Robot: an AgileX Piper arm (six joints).
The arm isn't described. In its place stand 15 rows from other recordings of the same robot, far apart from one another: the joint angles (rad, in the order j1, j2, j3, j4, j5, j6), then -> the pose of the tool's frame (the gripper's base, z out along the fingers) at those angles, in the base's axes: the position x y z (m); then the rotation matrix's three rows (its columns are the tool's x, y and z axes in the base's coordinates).
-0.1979 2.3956 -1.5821 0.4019 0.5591 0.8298 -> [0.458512 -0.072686 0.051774], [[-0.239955 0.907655 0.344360], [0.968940 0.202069 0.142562], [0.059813 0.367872 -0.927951]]
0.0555 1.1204 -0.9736 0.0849 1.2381 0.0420 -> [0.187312 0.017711 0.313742], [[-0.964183 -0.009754 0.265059], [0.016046 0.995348 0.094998], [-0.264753 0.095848 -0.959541]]
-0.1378 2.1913 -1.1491 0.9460 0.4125 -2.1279 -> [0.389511 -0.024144 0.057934], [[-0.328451 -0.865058 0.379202], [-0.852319 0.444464 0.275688], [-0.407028 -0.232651 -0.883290]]
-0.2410 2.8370 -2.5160 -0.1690 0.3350 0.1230 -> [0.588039 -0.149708 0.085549], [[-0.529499 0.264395 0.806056], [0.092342 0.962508 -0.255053], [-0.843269 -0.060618 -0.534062]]
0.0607 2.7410 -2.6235 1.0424 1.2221 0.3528 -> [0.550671 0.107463 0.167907], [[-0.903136 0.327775 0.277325], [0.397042 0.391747 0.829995], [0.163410 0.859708 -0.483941]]
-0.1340 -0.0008 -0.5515 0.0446 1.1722 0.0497 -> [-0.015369 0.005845 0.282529], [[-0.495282 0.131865 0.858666], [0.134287 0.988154 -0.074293], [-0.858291 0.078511 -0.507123]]
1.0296 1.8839 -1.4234 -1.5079 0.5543 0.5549 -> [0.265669 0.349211 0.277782], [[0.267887 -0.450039 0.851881], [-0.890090 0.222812 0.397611], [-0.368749 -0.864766 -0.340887]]
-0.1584 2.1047 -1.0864 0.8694 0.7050 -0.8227 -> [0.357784 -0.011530 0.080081], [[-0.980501 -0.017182 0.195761], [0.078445 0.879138 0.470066], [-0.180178 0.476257 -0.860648]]
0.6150 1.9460 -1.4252 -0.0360 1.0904 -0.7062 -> [0.312443 0.217149 0.195352], [[-0.231180 -0.971250 0.056824], [-0.972807 0.231613 0.001061], [-0.014192 -0.055033 -0.998384]]
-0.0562 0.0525 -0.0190 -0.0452 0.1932 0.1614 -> [0.059199 -0.004121 0.199159], [[-0.130125 0.080492 0.988225], [0.124274 0.990163 -0.064286], [-0.983678 0.114445 -0.138849]]
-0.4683 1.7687 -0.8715 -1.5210 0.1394 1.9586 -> [0.301159 -0.166487 0.160136], [[-0.363573 0.757526 0.542189], [0.654695 0.621825 -0.429776], [-0.662713 0.198714 -0.722028]]
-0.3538 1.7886 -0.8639 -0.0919 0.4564 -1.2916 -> [0.287551 -0.110128 0.131380], [[-0.525965 -0.814836 0.243726], [-0.850363 0.509076 -0.133134], [-0.015593 -0.277280 -0.960663]]
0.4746 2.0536 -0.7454 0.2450 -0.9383 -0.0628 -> [0.325881 0.147412 0.101028], [[-0.283198 -0.258937 0.923445], [-0.053059 0.965619 0.254491], [-0.957593 0.023075 -0.287200]]
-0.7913 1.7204 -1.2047 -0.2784 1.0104 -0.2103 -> [0.217383 -0.250101 0.224791], [[-0.903232 0.424414 -0.063599], [0.425184 0.864888 -0.266811], [-0.058233 -0.268033 -0.961648]]
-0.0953 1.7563 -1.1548 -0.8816 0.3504 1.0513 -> [0.379774 -0.060520 0.229885], [[-0.602674 0.414452 0.681919], [0.250653 0.909617 -0.331316], [-0.757600 -0.028750 -0.652086]]
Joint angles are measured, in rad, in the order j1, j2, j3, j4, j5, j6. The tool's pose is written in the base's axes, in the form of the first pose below.
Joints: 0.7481, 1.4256, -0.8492, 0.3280, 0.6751, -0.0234
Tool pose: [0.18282 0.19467 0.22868], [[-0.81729 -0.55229 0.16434], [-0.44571 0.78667 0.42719], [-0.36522 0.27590 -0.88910]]
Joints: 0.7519, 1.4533, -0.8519, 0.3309, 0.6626, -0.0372
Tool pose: [0.18537 0.19825 0.22241], [[-0.81376 -0.55991 0.15586], [-0.45869 0.78340 0.41940], [-0.35693 0.26979 -0.89432]]
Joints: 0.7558, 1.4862, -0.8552, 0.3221, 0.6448, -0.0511
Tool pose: [0.18895 0.20188 0.21471], [[-0.80503 -0.57328 0.15255], [-0.47811 0.77923 0.40523], [-0.35119 0.25329 -0.90140]]
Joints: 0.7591, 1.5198, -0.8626, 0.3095, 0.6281, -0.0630
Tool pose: [0.19311 0.20567 0.20759], [[-0.79481 -0.58754 0.15191], [-0.49769 0.77431 0.39083], [-0.34725 0.23503 -0.90784]]
